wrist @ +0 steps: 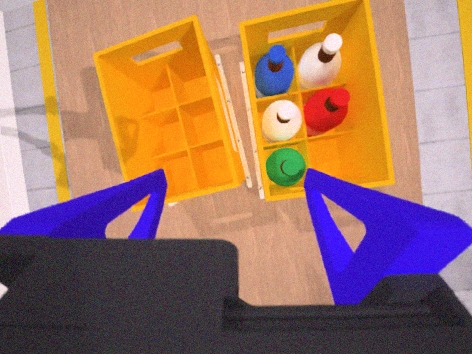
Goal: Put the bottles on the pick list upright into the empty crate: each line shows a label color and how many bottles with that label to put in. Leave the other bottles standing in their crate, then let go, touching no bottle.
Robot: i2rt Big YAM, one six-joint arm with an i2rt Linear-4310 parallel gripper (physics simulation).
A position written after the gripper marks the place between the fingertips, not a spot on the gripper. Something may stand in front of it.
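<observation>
The gripper [235, 176] is visible in the scene, and so are a green bottle [285, 166] and a red bottle [326, 109]. A blue bottle [274, 72] can be seen too, together with a white bottle [282, 119] and another white bottle [319, 65].
</observation>
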